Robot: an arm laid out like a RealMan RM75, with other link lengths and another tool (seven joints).
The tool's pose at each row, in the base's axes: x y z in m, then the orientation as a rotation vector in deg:
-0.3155, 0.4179, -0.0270, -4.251, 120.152, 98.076
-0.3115, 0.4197, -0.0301, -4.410, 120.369, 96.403
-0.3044, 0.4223, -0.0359, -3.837, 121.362, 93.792
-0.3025, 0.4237, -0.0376, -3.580, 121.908, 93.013
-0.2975, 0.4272, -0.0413, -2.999, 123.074, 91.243
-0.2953, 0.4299, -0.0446, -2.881, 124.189, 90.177
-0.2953, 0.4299, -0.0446, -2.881, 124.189, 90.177
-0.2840, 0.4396, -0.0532, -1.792, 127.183, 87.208
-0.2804, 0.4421, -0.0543, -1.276, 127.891, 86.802
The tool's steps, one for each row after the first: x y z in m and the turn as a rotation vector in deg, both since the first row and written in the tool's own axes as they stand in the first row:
-0.0021, -0.0037, 0.0033, 1.009, -0.437, -0.812
-0.0059, -0.0106, 0.0087, 3.003, -1.042, -1.340
-0.0067, -0.0124, 0.0108, 3.719, -1.088, -1.336
-0.0091, -0.0165, 0.0161, 5.314, -1.226, -1.348
-0.0093, -0.0196, 0.0198, 6.408, -0.911, -1.286
-0.0093, -0.0196, 0.0198, 6.408, -0.911, -1.286
-0.0143, -0.0287, 0.0335, 9.513, -0.406, -0.710
-0.0166, -0.0302, 0.0371, 10.110, -0.289, -0.290

